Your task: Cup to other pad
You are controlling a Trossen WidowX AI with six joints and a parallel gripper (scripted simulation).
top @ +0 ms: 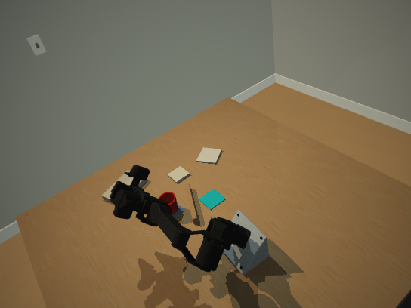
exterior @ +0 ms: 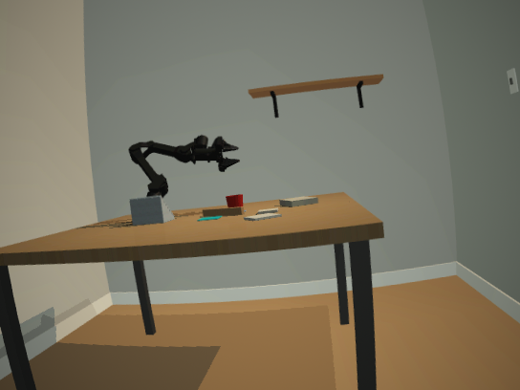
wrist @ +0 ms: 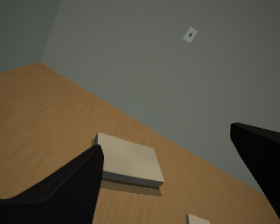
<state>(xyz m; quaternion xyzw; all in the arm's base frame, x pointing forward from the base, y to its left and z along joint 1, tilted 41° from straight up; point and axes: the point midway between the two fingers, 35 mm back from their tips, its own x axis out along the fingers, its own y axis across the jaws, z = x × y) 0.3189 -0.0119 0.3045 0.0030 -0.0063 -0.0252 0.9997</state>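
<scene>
My gripper tip is 30 mm past the red cup, 130 mm to the left of it and 210 mm above it. Round my gripper tip: brown block: 80 mm behind, 210 mm to the right, 250 mm below; green marble: 30 mm behind, 120 mm to the right, 240 mm below; grey-blue pad: 40 mm behind, 130 mm to the right, 260 mm below.
</scene>
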